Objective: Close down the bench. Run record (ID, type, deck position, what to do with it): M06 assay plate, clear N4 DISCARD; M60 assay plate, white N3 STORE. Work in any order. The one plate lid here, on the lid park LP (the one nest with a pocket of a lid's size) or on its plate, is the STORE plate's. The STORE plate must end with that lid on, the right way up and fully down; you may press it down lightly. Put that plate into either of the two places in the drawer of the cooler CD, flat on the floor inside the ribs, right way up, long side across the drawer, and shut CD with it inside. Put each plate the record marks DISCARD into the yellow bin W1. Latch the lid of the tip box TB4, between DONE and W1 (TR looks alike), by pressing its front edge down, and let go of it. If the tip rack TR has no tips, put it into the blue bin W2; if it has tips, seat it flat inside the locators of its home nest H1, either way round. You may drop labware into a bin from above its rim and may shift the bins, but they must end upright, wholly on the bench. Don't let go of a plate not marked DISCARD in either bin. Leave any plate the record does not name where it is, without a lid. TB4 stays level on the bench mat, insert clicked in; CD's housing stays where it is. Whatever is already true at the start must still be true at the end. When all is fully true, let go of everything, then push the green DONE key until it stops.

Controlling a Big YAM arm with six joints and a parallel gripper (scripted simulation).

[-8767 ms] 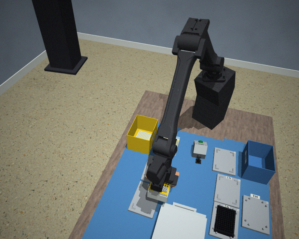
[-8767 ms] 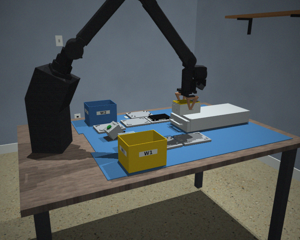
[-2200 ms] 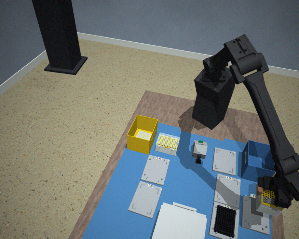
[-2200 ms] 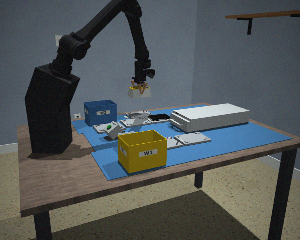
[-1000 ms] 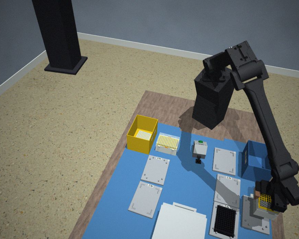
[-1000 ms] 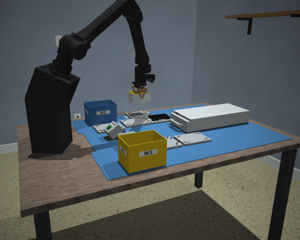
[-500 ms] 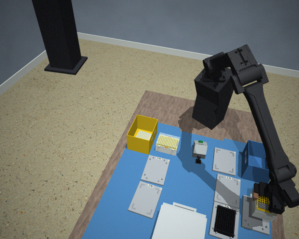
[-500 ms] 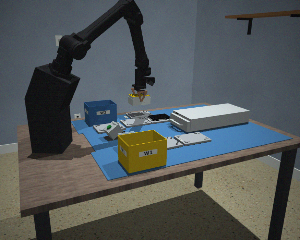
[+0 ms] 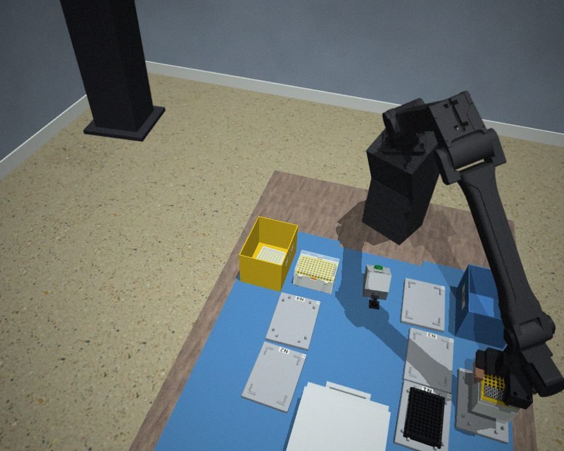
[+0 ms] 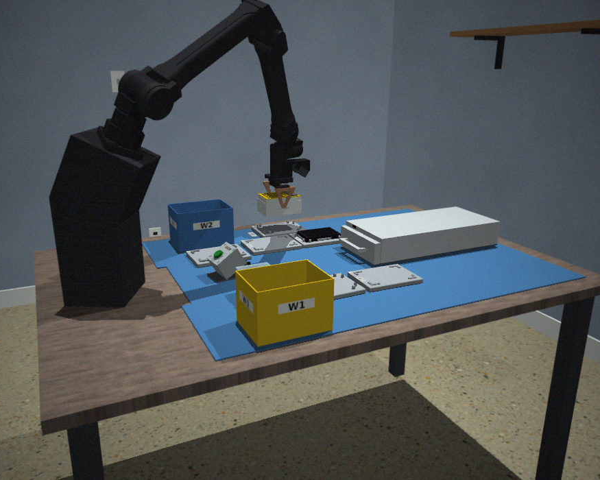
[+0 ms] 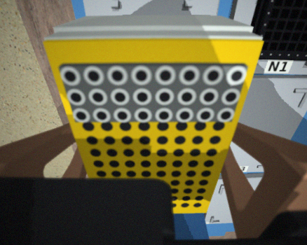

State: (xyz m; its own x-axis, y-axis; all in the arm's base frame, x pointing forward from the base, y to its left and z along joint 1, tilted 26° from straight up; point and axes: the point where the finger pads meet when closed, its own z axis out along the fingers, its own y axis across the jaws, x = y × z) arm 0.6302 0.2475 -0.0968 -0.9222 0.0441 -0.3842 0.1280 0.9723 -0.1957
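My hand is 10 cm above the home nest H1. Round my hand: nest N3: 12 cm to the right, 10 cm below, 10 cm behind; then tip rack TR: 1 cm behind, 1 cm above; then black plate: 15 cm to the right, 8 cm below, 7 cm ahead.
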